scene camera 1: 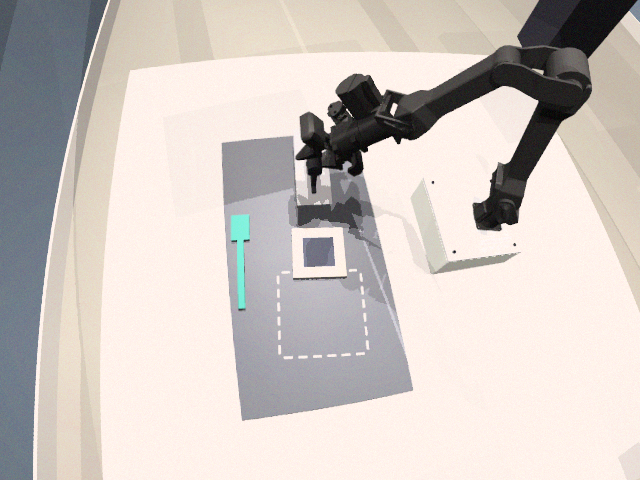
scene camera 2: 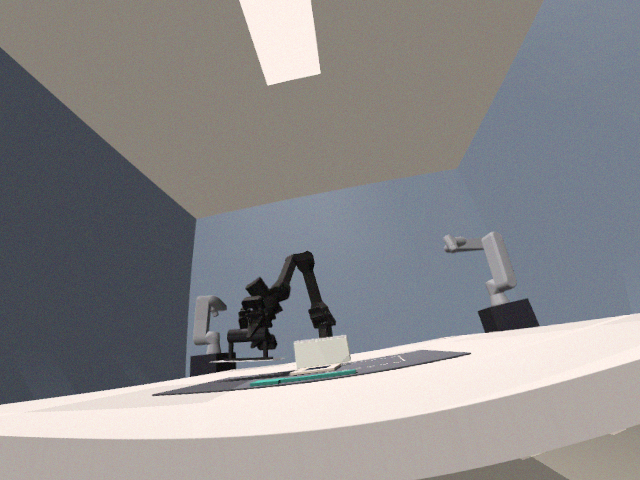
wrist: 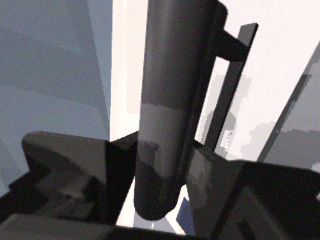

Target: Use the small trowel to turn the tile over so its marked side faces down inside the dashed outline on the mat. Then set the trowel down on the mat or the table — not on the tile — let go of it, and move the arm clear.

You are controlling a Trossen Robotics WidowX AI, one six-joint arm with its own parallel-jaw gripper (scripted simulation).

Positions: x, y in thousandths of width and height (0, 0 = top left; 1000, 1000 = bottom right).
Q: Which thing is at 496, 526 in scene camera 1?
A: A tile.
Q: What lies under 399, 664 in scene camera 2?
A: My gripper.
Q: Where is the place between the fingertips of my gripper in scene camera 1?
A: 471, 336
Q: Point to a tile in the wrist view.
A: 567, 898
